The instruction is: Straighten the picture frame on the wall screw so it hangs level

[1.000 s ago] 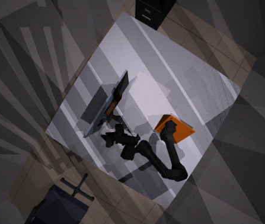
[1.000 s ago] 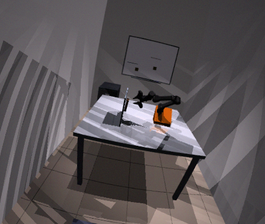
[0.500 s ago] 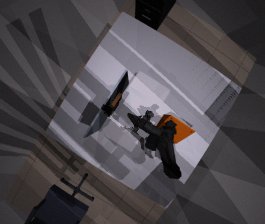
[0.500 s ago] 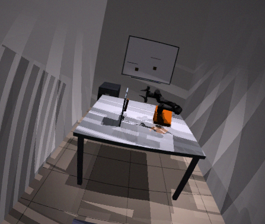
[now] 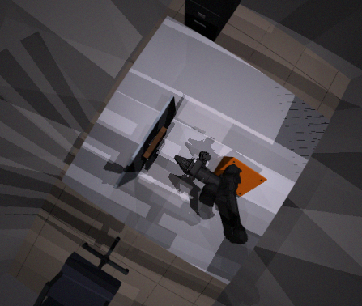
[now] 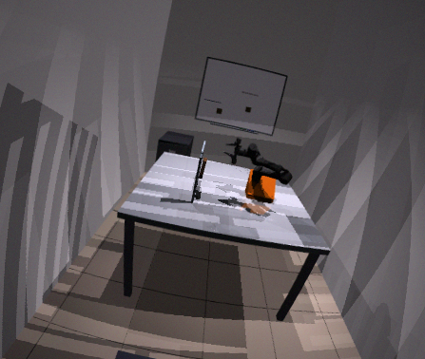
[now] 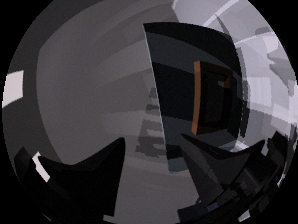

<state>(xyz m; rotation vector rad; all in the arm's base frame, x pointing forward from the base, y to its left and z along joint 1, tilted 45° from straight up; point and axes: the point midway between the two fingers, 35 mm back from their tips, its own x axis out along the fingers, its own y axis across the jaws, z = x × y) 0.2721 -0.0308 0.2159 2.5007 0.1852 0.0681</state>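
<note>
My gripper tip is now 170 mm above the brown picture frame, 130 mm short of it and 20 mm to the right of it. From my gripper tip the other things lie so: thin grey wall panel 180 mm below, 140 mm ahead, 40 mm to the left.
</note>
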